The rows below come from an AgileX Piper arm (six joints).
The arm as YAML. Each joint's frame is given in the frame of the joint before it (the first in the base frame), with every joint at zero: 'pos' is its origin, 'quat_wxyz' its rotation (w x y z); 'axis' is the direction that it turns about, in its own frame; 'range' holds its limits. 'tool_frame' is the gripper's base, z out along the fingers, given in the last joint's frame.
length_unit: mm
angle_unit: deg
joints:
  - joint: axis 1
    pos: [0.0, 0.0, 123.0]
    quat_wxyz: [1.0, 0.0, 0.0, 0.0]
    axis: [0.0, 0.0, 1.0]
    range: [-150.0, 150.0]
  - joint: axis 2
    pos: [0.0, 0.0, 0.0]
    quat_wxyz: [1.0, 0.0, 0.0, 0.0]
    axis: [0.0, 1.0, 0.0]
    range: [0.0, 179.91]
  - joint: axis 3
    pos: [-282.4, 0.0, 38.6]
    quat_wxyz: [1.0, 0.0, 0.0, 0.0]
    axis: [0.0, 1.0, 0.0]
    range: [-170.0, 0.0]
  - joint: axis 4
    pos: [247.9, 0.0, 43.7]
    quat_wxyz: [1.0, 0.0, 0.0, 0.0]
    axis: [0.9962, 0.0, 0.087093]
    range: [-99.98, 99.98]
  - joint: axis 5
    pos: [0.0, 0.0, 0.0]
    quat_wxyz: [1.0, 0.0, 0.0, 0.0]
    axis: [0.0, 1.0, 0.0]
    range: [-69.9, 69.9]
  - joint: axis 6
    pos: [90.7, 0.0, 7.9]
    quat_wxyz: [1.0, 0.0, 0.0, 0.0]
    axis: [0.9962, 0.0, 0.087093]
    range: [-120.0, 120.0]
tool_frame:
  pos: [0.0, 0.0, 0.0]
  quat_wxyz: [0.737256, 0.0, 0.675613, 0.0]
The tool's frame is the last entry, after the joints.
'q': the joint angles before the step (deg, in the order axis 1, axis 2, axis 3, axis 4, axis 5, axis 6). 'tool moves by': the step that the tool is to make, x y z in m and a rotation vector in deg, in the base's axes. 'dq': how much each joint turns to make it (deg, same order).
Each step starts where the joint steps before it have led.
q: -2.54, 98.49, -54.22, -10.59, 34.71, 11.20
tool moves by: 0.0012, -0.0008, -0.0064, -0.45, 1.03, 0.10
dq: -0.01, 1.21, -0.01, -0.83, -0.14, 0.47
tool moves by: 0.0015, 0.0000, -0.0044, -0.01, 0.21, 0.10
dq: 0.01, 0.84, 0.01, -0.18, -0.64, 0.13
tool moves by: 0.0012, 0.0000, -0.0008, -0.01, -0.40, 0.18
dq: -0.01, 0.22, -0.04, -0.08, -0.59, -0.05
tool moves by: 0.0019, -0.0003, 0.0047, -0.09, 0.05, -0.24
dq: 0.01, -0.24, -0.98, 0.11, 1.29, -0.02
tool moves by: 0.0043, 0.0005, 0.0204, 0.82, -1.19, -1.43
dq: 0.00, -1.79, -2.93, 1.68, 3.61, -0.14
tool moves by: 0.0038, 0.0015, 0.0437, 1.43, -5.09, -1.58
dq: 0.00, -4.38, -4.75, 2.38, 4.13, -0.19
